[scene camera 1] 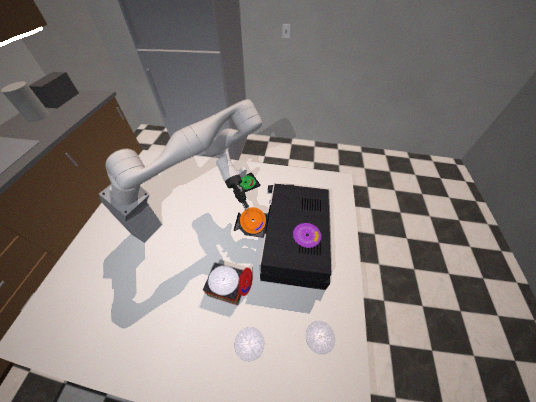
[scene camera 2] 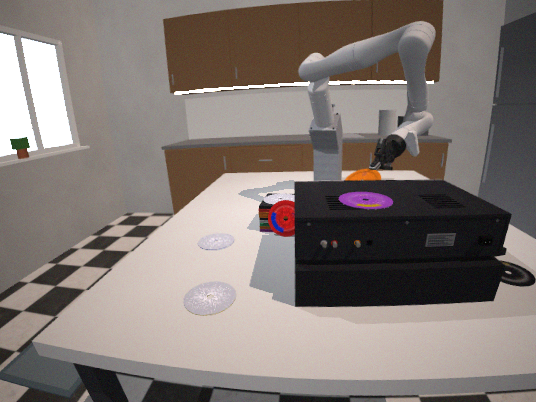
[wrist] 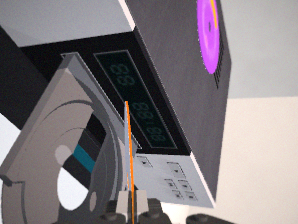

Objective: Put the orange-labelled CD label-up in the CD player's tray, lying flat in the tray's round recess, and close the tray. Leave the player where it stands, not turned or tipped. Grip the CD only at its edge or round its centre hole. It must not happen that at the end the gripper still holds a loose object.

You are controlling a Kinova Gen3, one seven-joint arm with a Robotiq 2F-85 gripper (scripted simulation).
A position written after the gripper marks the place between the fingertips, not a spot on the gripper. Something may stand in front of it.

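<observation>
There's a CD player [scene camera 2: 431,218], and you'd also find the player [scene camera 1: 281,255] and, from the wrist, the player [wrist: 177,110]. As for the gripper [scene camera 2: 371,169], the wrist view has the gripper [wrist: 133,208] as well.
</observation>
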